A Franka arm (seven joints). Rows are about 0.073 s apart.
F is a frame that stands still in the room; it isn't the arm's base.
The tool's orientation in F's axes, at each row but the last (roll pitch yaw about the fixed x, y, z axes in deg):
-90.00 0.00 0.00
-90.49 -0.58 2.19
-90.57 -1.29 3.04
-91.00 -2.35 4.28
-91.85 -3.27 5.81
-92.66 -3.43 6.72
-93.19 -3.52 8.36
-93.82 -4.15 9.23
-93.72 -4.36 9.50
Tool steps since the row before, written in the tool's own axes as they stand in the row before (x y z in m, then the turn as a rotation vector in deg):
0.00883 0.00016 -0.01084 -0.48 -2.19 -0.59
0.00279 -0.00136 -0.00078 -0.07 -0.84 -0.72
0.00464 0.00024 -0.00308 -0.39 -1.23 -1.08
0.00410 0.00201 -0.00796 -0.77 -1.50 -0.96
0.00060 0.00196 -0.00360 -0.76 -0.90 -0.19
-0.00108 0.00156 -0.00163 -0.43 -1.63 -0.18
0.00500 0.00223 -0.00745 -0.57 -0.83 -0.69
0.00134 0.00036 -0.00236 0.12 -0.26 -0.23
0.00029 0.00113 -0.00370 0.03 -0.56 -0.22
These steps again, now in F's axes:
0.00883 -0.01084 -0.00016 -0.48 -0.59 2.19
0.00280 -0.00066 0.00139 -0.05 -0.72 0.85
0.00480 -0.00283 -0.00010 -0.36 -1.09 1.23
0.00476 -0.00766 -0.00170 -0.76 -0.99 1.48
0.00107 -0.00357 -0.00181 -0.79 -0.24 0.86
-0.00078 -0.00180 -0.00154 -0.51 -0.17 1.61
0.00615 -0.00674 -0.00150 -0.52 -0.73 0.83
0.00172 -0.00213 -0.00010 0.13 -0.19 0.28
0.00097 -0.00366 -0.00086 0.02 -0.18 0.57

